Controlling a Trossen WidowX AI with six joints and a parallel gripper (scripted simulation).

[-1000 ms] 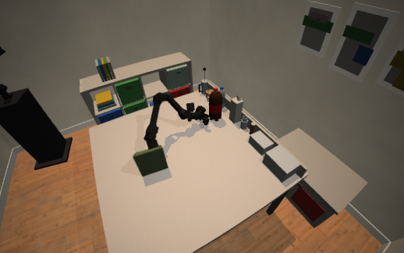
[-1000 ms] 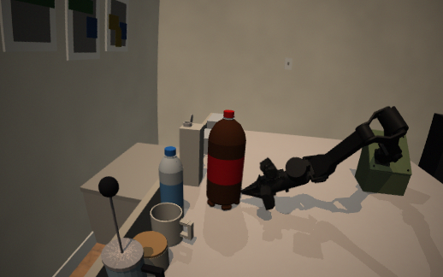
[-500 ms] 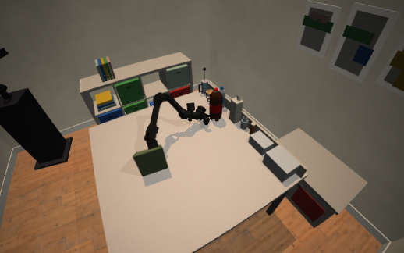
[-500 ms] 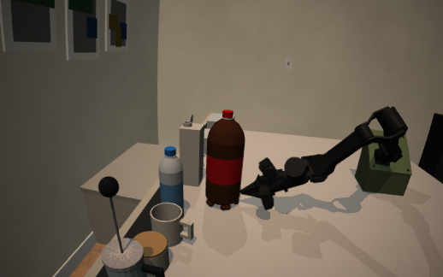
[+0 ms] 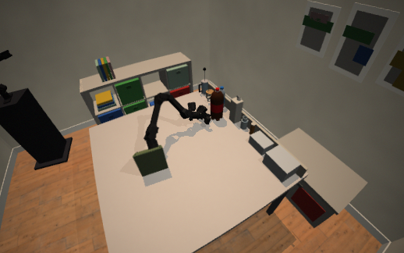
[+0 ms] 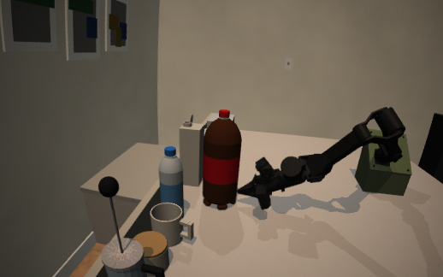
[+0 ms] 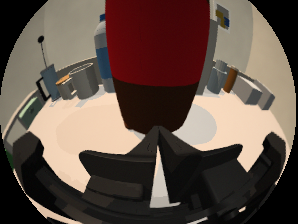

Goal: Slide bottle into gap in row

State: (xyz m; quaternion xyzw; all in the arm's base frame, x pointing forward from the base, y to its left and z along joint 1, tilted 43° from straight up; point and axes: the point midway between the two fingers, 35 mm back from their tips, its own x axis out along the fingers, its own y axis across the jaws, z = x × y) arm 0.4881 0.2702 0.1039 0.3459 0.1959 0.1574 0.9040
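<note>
My hand is 8 cm short of the dark cola bottle, 2 cm to the right of it and 9 cm below it. From my hand the other things lie so: water bottle 19 cm ahead, 14 cm to the left, 5 cm above; lidded jar 15 cm ahead, 33 cm to the left, 3 cm below.
</note>
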